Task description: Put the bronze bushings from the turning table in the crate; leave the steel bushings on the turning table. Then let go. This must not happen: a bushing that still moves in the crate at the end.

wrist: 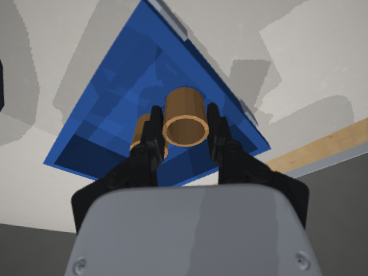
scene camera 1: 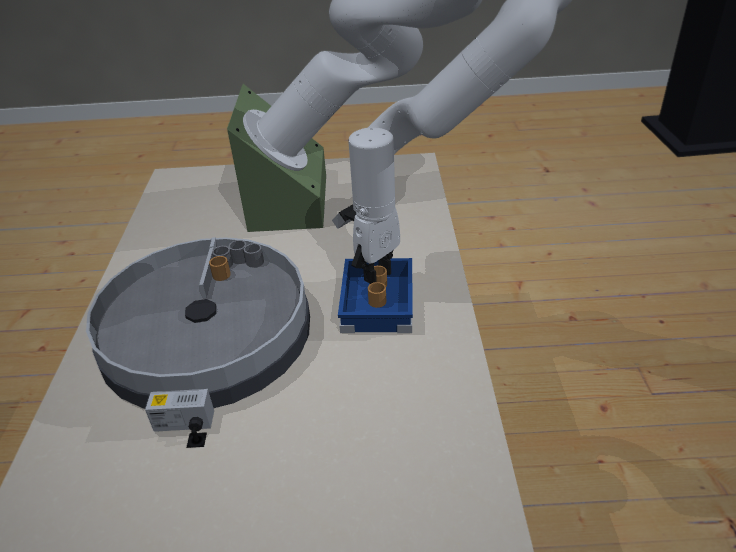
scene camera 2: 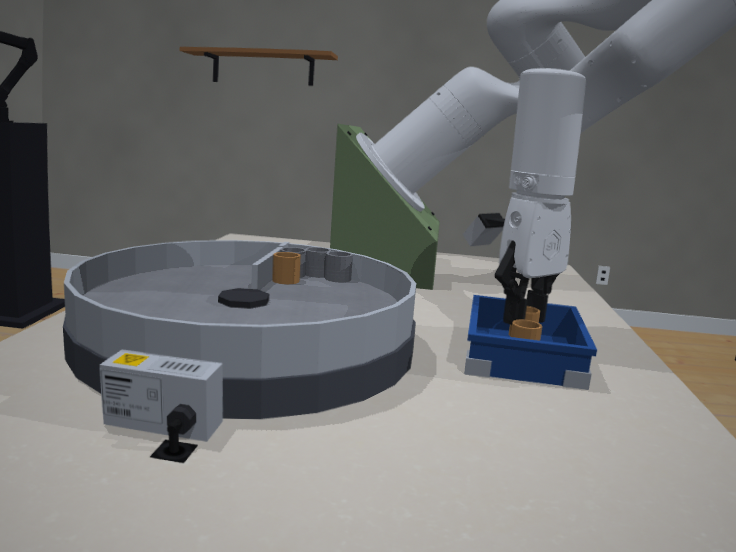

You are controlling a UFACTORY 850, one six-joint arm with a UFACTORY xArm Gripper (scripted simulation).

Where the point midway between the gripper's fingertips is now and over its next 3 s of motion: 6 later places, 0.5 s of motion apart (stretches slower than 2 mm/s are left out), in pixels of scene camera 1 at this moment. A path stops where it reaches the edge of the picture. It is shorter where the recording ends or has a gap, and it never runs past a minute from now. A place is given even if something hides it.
My gripper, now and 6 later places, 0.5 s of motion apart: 377,277; 377,278; 377,274; 376,253; 376,244; 374,244; 357,245
